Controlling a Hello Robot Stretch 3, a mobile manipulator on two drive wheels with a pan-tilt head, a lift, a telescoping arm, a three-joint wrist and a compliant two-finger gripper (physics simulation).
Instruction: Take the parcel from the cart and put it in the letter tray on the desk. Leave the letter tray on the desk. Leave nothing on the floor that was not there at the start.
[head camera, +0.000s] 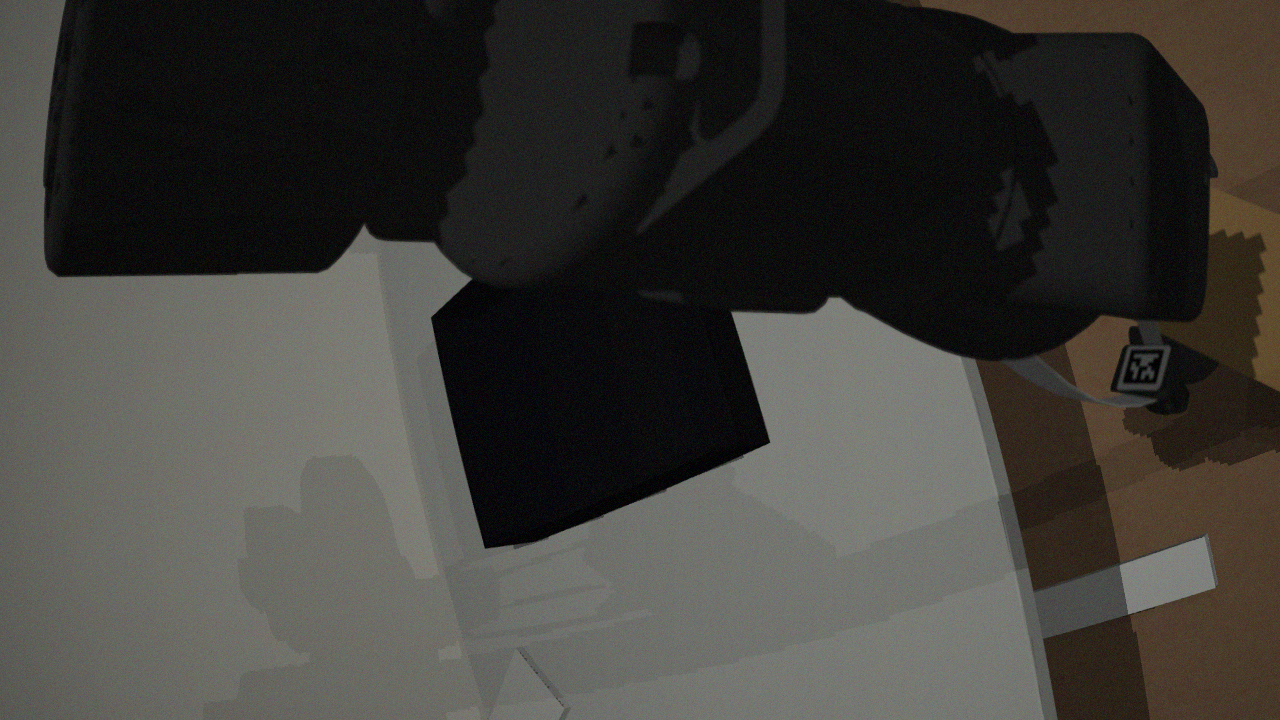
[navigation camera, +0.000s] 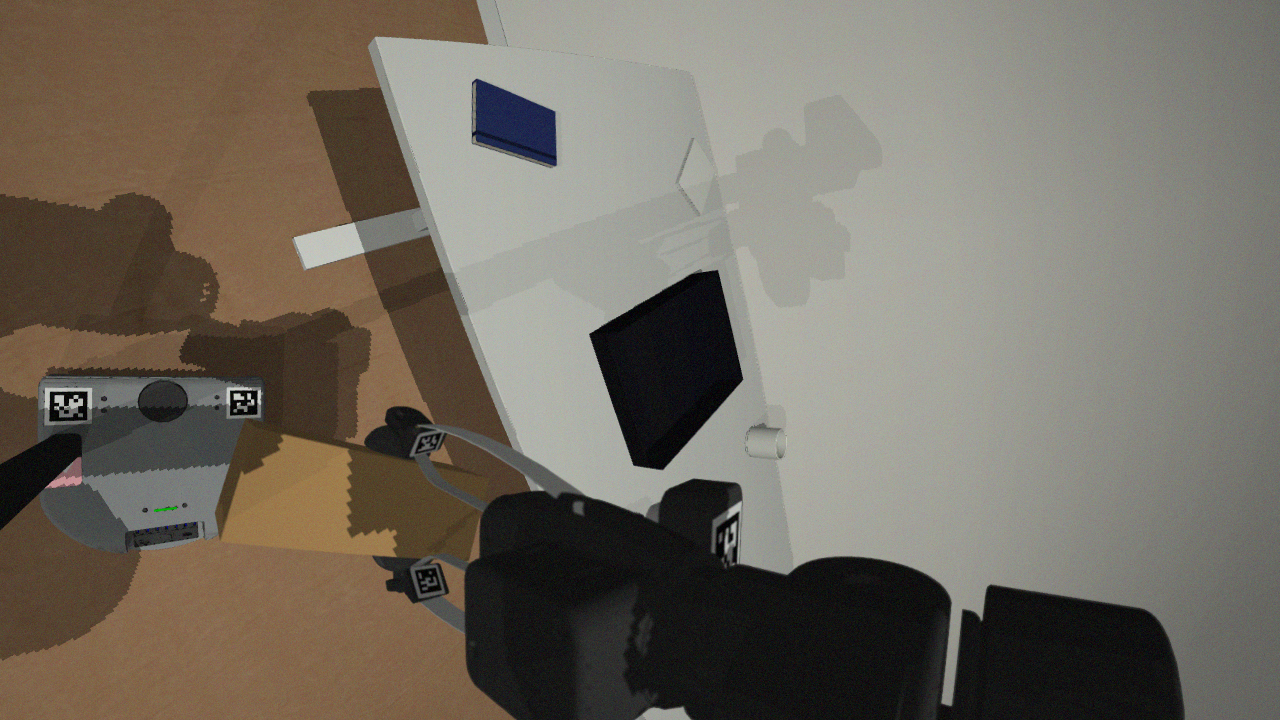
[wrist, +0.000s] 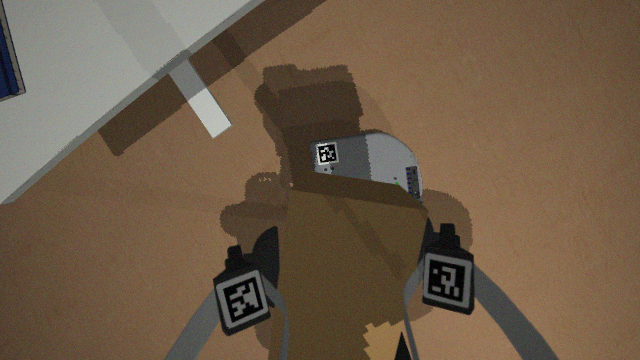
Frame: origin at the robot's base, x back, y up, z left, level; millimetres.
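Where they show: gripper, fingertip midpoint: (navigation camera: 389, 493) (wrist: 340, 242); robot's base, link origin: (navigation camera: 164, 399).
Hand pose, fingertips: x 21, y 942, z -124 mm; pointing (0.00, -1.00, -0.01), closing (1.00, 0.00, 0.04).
Observation:
Each offset is from my fingertips to the centre of the thing. Level surfaces: height alone.
The tan parcel @(dx -9, dy +27, dz +27 mm) (head camera: 1242, 213) (navigation camera: 295, 492) (wrist: 345, 225) is between the two fingers of my gripper (navigation camera: 393, 505) (wrist: 340, 242), which is shut on it. The parcel is in the air over the floor and partly over my base, off the desk's front edge. The black letter tray @(dx -107, dy -189, dz -615 mm) (head camera: 599, 402) (navigation camera: 666, 367) stands on the white desk @(dy -222 mm) (head camera: 859, 394) (navigation camera: 438, 116) (wrist: 75, 75), near the wall. My wrist hides part of the tray in the head view and covers the desk's near end in the navigation view. The cart does not show.
A blue notebook @(dx -434, dy -216, dz -244 mm) (navigation camera: 514, 122) (wrist: 9, 65), a flat white piece @(dx -527, dy -217, dz -732 mm) (navigation camera: 696, 177) and a white cup @(dx +105, dy -174, dz -1021 mm) (navigation camera: 767, 442) are on the desk. The desk's foot (head camera: 1168, 573) (navigation camera: 326, 244) (wrist: 212, 115) sticks out over the floor. My base (navigation camera: 152, 447) (wrist: 385, 150) is below the parcel.

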